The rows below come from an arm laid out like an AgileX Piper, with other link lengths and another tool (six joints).
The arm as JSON. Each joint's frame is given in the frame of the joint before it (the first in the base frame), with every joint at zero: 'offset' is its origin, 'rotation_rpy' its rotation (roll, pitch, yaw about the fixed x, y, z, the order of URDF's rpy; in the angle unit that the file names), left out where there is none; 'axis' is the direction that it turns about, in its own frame. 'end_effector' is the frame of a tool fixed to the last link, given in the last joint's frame.
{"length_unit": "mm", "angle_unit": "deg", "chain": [
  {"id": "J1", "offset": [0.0, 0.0, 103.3], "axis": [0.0, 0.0, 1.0]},
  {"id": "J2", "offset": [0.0, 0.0, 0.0], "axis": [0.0, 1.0, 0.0]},
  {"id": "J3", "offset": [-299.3, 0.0, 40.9], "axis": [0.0, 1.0, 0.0]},
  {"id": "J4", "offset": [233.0, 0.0, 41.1], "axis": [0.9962, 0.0, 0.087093]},
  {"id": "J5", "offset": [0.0, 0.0, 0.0], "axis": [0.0, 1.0, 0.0]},
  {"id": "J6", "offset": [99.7, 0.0, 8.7], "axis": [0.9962, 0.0, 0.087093]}
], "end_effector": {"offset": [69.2, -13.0, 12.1], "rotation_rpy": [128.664, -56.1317, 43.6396]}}
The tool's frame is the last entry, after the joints.
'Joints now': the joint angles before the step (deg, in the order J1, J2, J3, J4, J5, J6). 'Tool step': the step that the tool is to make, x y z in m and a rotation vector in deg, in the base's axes. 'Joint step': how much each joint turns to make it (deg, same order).
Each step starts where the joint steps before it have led.
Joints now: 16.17 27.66 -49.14 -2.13 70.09 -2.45
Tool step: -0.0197 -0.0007 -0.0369 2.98 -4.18 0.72
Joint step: 0.01 -10.58 10.42 1.75 -4.67 0.24
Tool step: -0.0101 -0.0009 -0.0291 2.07 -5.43 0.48
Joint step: 0.01 -9.52 8.44 0.74 -4.71 -0.22
